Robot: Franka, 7 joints.
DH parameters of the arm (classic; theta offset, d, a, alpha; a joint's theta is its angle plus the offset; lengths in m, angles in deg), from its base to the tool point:
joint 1: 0 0.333 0 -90
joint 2: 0 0 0 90
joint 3: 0 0.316 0.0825 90
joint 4: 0 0 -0.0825 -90
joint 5: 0 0.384 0 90
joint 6: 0 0 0.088 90
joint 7: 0 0.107 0 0
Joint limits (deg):
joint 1: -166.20..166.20
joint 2: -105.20..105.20
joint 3: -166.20..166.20
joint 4: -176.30..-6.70
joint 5: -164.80..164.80
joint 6: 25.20..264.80
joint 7: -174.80..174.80
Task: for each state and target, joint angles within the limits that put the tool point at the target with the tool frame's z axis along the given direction. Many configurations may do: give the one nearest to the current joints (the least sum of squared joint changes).
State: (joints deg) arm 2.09 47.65 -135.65 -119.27 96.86 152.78 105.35
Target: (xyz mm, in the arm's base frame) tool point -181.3 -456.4 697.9 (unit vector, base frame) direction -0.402 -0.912 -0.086
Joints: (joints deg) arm -5.17 42.23 -122.55 -113.40 105.52 158.17 105.35
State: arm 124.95 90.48 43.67 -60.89 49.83 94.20 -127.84
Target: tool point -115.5 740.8 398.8 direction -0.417 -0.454 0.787
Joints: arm 74.13 86.34 70.01 -34.92 72.73 65.09 -127.84
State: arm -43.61 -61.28 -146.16 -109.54 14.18 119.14 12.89
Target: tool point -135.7 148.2 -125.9 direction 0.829 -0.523 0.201
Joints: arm -66.60 -78.81 -166.20 -115.81 -27.04 84.27 12.89
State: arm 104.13 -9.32 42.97 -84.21 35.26 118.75 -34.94
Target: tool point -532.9 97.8 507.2 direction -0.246 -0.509 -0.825
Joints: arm 112.46 -7.88 50.25 -114.84 43.03 109.51 -34.94
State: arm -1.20 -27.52 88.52 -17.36 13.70 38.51 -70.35
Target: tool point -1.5 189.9 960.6 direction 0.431 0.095 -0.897
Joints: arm -33.28 -13.46 75.47 -6.73 -1.15 25.92 -70.35
